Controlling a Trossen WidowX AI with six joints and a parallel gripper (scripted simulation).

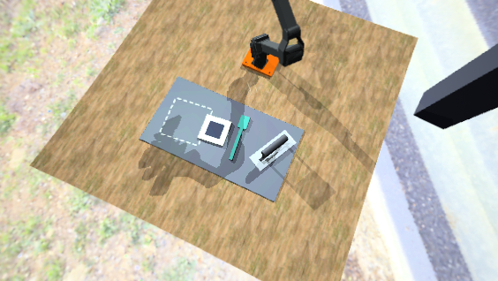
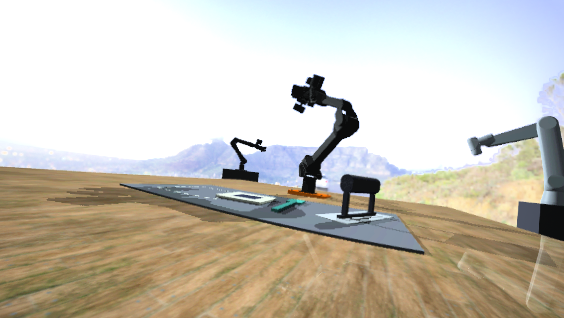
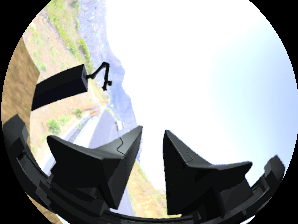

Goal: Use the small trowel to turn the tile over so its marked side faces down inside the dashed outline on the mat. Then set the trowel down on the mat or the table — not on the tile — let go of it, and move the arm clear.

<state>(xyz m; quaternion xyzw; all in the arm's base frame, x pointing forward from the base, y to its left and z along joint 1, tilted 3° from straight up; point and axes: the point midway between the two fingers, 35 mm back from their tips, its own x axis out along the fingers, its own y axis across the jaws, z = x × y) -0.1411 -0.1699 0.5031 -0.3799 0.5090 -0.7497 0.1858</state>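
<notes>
Right now my gripper tip is 51 cm short of the trowel, 45 cm to the right of it and 49 cm above it. Also, from my gripper tip: grey mat: 58 cm ahead, 22 cm to the left, 54 cm below; tile: 58 cm ahead, 18 cm to the left, 52 cm below; teal flat tool: 54 cm ahead, 28 cm to the left, 52 cm below.
</notes>
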